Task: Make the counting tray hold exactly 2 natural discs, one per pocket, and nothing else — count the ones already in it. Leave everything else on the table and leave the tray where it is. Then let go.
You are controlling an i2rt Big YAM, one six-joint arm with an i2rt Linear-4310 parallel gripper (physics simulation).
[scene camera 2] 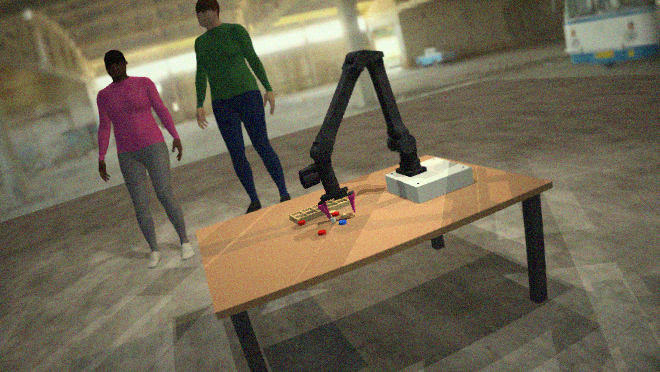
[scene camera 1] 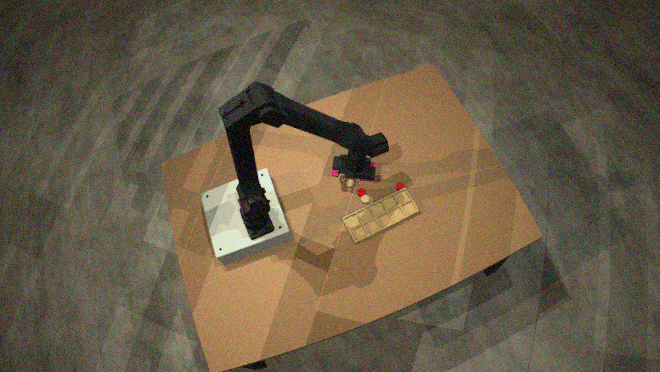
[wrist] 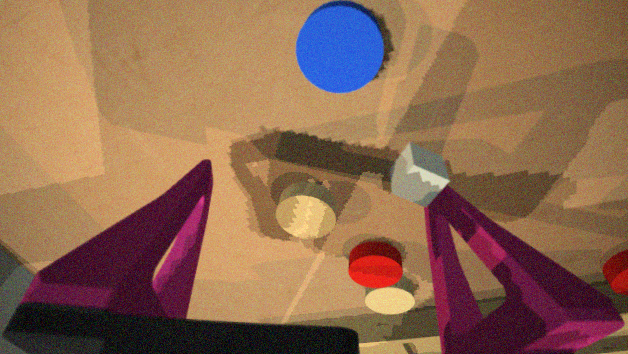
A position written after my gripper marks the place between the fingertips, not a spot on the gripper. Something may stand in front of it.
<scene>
My gripper (scene camera 1: pixel 352 177) is open, with nothing in its grasp. Also in view: a cube (wrist: pixel 418 175). A counting tray (scene camera 1: pixel 366 222) and a blue disc (wrist: pixel 337 53) rest on the table.
The counting tray is seen too in the wrist view (wrist: pixel 423 324). My gripper shows as well in the wrist view (wrist: pixel 324 180). Scene camera 1 does not show the blue disc, which is hidden by my arm. Scene camera 1 misses the cube, which is hidden by my gripper.
</scene>
